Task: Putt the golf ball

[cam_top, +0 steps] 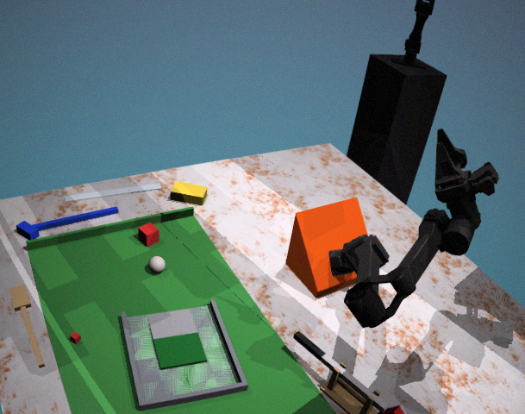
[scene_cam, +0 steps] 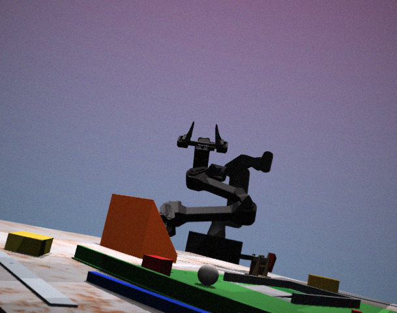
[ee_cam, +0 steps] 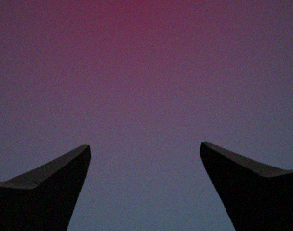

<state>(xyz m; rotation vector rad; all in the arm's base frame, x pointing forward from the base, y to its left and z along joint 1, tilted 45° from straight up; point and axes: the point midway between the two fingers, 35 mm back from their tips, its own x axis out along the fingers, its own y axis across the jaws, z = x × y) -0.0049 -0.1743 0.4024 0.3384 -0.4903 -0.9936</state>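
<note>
Right now the red putter is 210 mm ahead of my gripper tip, 180 mm to the left of it and 440 mm below it. Also, from my gripper tip: green mat 510 mm ahead, 140 mm to the right, 490 mm below; then golf ball 470 mm ahead, 300 mm to the right, 470 mm below; then wooden rack 210 mm ahead, 190 mm to the left, 460 mm below.
</note>
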